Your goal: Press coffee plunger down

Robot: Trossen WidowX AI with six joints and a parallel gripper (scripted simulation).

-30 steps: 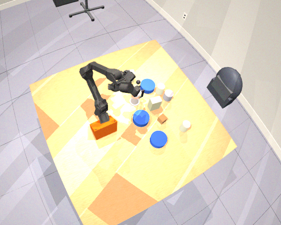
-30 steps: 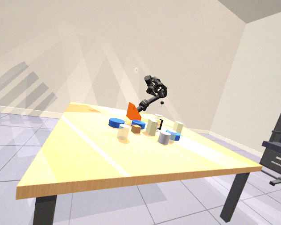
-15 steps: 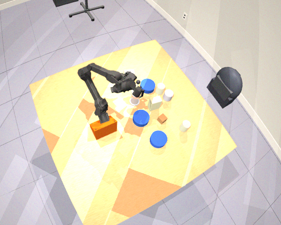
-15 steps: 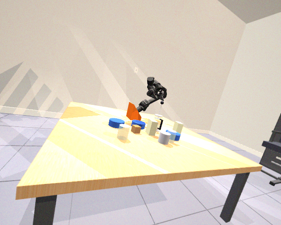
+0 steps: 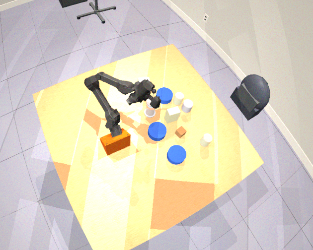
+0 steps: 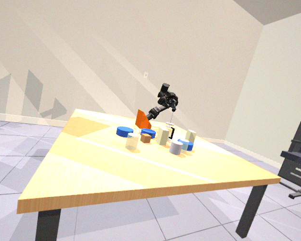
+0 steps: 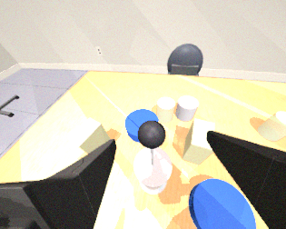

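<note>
Right now my gripper tip is 2 cm short of the coffee press, 1 cm to the right of it and 13 cm above it. The rest, counted from my gripper tip: grey cylinder 27 cm ahead, 4 cm to the right, 22 cm below; then small brown cube 14 cm ahead, 21 cm to the right, 23 cm below.
</note>
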